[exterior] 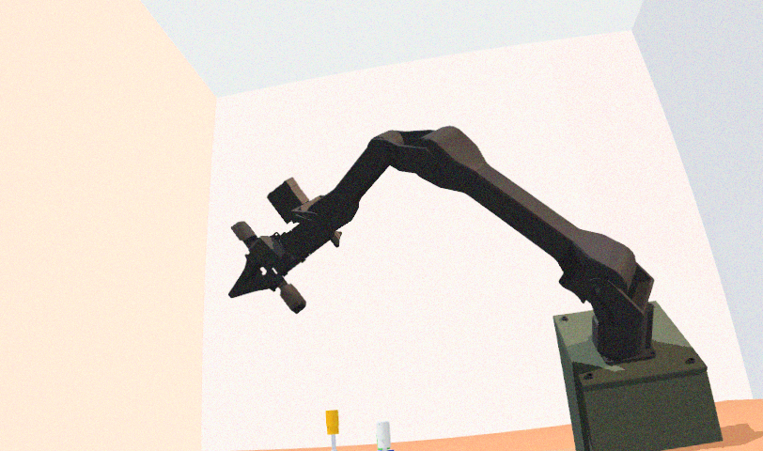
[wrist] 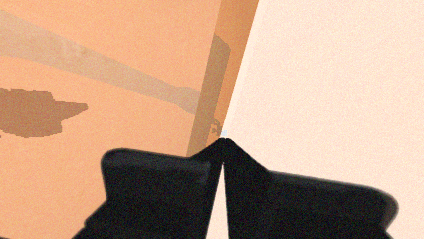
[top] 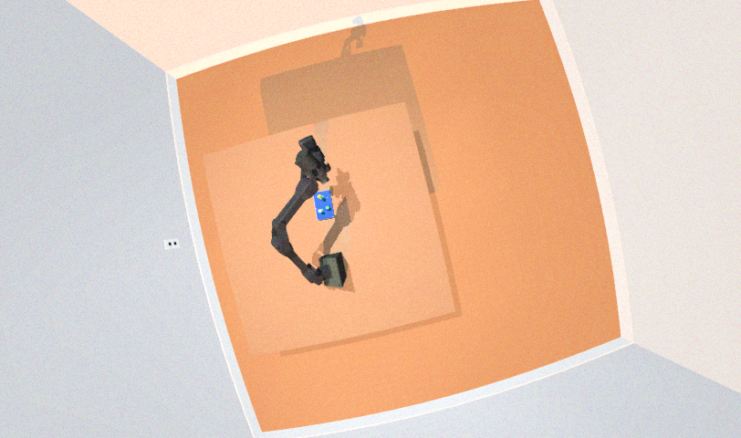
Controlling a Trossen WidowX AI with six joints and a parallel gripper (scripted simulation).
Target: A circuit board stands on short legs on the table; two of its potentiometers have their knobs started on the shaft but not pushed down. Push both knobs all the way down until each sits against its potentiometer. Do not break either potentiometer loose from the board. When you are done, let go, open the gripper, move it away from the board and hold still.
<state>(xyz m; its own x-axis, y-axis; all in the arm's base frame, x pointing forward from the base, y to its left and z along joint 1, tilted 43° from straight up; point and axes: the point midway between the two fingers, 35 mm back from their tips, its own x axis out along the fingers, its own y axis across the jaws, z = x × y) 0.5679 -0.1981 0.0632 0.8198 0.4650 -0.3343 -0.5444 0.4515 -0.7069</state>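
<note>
The grey knob is 27 cm behind my gripper tip, 8 cm to the left of it and 24 cm below it.
</note>
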